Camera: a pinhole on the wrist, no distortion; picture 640 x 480 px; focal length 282.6 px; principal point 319.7 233.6 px. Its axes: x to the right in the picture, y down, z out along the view. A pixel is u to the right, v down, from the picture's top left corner.
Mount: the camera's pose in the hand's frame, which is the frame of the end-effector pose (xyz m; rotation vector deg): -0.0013 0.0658 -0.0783 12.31 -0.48 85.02
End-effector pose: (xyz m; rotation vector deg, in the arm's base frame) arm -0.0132 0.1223 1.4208 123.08 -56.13 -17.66
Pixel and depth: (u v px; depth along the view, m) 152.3 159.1 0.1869
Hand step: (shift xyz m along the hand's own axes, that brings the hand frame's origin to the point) 0.0609 -0.0746 0.0830
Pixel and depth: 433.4 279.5 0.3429
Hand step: -0.0006 0.1551 0.2847
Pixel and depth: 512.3 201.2 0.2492
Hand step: 0.0737 0.1944 0.1855
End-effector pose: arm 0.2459 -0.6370 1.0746 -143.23 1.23 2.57
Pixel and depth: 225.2 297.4 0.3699
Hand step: -0.0483 -0.1050 0.2791
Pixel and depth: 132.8 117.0 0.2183
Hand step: 0.1022 -0.1154 0.1036
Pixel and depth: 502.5 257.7 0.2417
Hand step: 0.0230 0.1857 0.1831
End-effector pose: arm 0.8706 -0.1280 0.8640 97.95 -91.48 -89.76
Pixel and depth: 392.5 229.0 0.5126
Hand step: 0.0835 0.1196 0.4415
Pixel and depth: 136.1 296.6 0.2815
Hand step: -0.0443 -0.1518 0.1814
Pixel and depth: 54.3 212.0 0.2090
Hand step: 0.0231 -0.1599 0.0976
